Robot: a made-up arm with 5 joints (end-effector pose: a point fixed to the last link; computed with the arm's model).
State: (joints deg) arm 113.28 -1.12 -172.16 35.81 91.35
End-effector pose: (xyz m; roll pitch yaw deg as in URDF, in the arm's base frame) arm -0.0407 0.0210 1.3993 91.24 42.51 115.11
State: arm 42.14 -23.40 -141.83 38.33 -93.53
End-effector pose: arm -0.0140 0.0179 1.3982 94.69 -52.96 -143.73
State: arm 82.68 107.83 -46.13 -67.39 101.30
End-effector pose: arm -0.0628 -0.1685 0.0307 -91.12 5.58 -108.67
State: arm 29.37 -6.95 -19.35 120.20 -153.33
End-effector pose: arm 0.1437 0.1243 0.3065 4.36 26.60 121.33
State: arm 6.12 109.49 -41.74 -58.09 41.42
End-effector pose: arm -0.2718 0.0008 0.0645 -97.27 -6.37 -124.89
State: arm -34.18 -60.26 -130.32 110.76 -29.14
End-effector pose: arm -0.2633 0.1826 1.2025 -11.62 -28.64 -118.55
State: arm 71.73 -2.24 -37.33 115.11 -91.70
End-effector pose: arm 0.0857 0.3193 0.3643 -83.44 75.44 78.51
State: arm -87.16 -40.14 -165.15 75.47 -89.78
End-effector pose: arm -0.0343 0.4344 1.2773 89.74 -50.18 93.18
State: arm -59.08 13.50 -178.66 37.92 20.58
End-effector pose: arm 0.0758 -0.1214 1.3719 39.08 16.25 -136.28
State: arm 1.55 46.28 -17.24 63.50 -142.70
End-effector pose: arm -0.1223 0.0276 0.1369 3.19 37.26 93.48
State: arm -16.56 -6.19 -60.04 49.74 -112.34
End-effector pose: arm 0.5346 -0.1405 0.5789 -96.42 -15.22 6.64
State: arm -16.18 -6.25 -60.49 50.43 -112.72
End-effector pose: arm 0.5363 -0.1369 0.5833 -96.45 -15.01 7.39
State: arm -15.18 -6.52 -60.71 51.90 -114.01
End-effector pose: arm 0.5378 -0.1267 0.5864 -96.37 -13.97 9.61
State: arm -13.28 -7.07 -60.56 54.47 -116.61
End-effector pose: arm 0.5384 -0.1067 0.5873 -95.98 -11.74 13.95
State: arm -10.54 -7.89 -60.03 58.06 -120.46
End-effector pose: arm 0.5368 -0.0779 0.5859 -95.04 -8.49 20.29
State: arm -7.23 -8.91 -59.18 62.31 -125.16
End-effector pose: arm 0.5320 -0.0435 0.5826 -93.34 -4.72 28.07
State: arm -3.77 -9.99 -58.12 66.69 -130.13
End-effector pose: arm 0.5237 -0.0083 0.5781 -90.92 -1.08 36.37
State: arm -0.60 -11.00 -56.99 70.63 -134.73
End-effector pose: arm 0.5133 0.0228 0.5729 -88.14 1.88 44.16
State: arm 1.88 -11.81 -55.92 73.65 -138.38
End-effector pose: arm 0.5031 0.0463 0.5676 -85.57 3.93 50.41
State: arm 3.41 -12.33 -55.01 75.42 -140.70
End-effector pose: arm 0.4954 0.0603 0.5623 -83.73 5.11 54.39
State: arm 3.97 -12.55 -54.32 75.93 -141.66
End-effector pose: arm 0.4913 0.0653 0.5573 -82.87 5.61 55.98
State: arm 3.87 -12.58 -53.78 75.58 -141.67
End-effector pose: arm 0.4899 0.0643 0.5526 -82.74 5.70 55.90
